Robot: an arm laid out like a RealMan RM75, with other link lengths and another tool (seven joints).
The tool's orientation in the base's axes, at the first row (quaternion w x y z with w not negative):
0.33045 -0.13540 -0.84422 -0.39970
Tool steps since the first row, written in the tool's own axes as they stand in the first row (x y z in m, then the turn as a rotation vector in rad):
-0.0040 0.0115 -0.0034 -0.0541 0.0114 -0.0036
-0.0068 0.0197 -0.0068 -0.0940 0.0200 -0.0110
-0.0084 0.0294 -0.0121 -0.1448 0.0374 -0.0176
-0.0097 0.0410 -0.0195 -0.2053 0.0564 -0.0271
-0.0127 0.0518 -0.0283 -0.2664 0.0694 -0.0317
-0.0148 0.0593 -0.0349 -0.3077 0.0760 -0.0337
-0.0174 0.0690 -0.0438 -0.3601 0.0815 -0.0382
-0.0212 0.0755 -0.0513 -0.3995 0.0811 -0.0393
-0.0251 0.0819 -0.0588 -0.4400 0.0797 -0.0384
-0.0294 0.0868 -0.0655 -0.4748 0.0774 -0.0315
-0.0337 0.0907 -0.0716 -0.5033 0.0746 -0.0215
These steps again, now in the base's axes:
0.0102 0.0049 0.0056 0.0475 0.0065 -0.0277
0.0178 0.0077 0.0101 0.0848 0.0078 -0.0458
0.0262 0.0100 0.0172 0.1342 0.0158 -0.0664
0.0362 0.0118 0.0265 0.1929 0.0229 -0.0912
0.0477 0.0122 0.0349 0.2469 0.0299 -0.1222
0.0559 0.0120 0.0410 0.2818 0.0341 -0.1449
0.0667 0.0116 0.0490 0.3256 0.0361 -0.1745
0.0761 0.0101 0.0538 0.3552 0.0364 -0.2005
0.0855 0.0087 0.0584 0.3843 0.0376 -0.2287
0.0941 0.0069 0.0615 0.4060 0.0426 -0.2564
0.1020 0.0049 0.0637 0.4214 0.0495 -0.2817

